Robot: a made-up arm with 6 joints.
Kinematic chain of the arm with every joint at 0, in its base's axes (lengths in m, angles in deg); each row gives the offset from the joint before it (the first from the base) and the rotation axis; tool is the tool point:
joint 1: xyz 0 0 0.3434 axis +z
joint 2: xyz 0.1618 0 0 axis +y
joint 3: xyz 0 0 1.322 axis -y
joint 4: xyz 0 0 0.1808 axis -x
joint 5: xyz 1.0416 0 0 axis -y
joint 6: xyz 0.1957 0 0 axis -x
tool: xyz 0 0 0
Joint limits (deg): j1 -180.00..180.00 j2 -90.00..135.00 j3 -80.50..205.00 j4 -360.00..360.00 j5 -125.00..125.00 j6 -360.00..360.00
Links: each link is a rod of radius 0.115 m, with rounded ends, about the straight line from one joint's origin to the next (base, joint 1, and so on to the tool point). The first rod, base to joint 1, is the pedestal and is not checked.
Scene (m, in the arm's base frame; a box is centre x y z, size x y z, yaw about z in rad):
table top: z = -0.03
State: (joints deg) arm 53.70 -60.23 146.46 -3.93 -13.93 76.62
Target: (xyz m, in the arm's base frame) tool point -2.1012 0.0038 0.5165
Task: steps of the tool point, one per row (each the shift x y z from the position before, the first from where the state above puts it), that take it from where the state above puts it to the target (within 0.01 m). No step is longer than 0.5 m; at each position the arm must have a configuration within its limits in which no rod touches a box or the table.
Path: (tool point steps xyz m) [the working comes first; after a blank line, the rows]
Joints at the target: 0.02 -59.05 139.04 -5.18 -14.77 76.62
Straight joint move there: clear.

1: -0.3620 0.3101 0.0462
2: -0.2816 0.3904 0.0468
3: -0.1831 0.4499 0.0479
4: -0.0726 0.4843 0.0485

